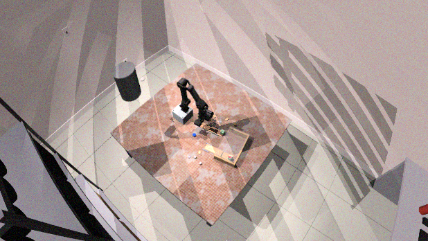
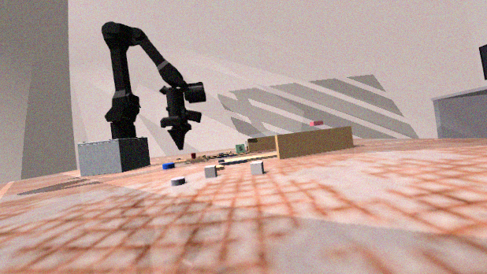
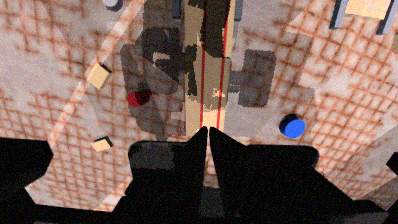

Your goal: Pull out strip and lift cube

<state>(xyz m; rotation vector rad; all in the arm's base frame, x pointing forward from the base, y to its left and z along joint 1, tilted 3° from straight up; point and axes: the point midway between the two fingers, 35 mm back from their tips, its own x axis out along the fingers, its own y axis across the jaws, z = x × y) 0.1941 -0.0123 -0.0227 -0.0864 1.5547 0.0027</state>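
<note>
Right now my gripper tip is 90 mm to the right of the red cube, 30 mm above it and 20 mm short of it. From my gripper tip the other things lie so: speckled tan strip: 220 mm ahead, 170 mm to the right, 40 mm below.
</note>
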